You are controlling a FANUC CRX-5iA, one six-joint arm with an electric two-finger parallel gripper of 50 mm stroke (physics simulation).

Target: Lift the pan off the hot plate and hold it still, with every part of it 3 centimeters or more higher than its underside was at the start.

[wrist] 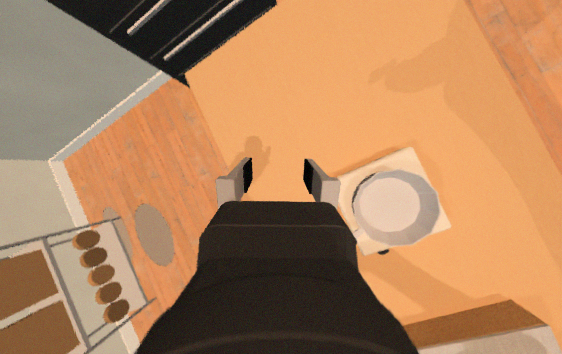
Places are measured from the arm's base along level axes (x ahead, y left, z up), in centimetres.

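Pixels of known places: gripper, fingertip midpoint: (pixel 278 169).
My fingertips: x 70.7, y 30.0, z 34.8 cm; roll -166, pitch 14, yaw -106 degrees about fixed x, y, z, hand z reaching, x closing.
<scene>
Behind a point stands the place of what it marks.
The pan (pixel 391 205) @[z 0.4, x 54.7, y 10.2 cm], pale grey and round with a raised wall, sits on the cream square hot plate (pixel 407 159) @[z -0.7, x 65.6, y 3.2 cm] at the right of the wrist view. A small dark knob shows at the hot plate's lower edge. The pan's handle does not show; the area left of and below the pan is partly hidden by the gripper body. My gripper (pixel 278 169) @[z 34.8, x 70.7, y 30.0 cm] is open with nothing between its fingers. It is above the orange table top (pixel 300 75) @[z -7.0, x 100.6, y 24.1 cm], to the left of the pan and apart from it.
A brown box-like object (pixel 465 321) @[z -3.9, x 17.3, y -1.9 cm] with a pale top is at the lower right. A black drawer cabinet (pixel 175 67) stands beyond the table at the upper left. A metal-framed rack (pixel 53 260) with several brown round things is at the lower left, beside the wooden floor (pixel 150 150).
</scene>
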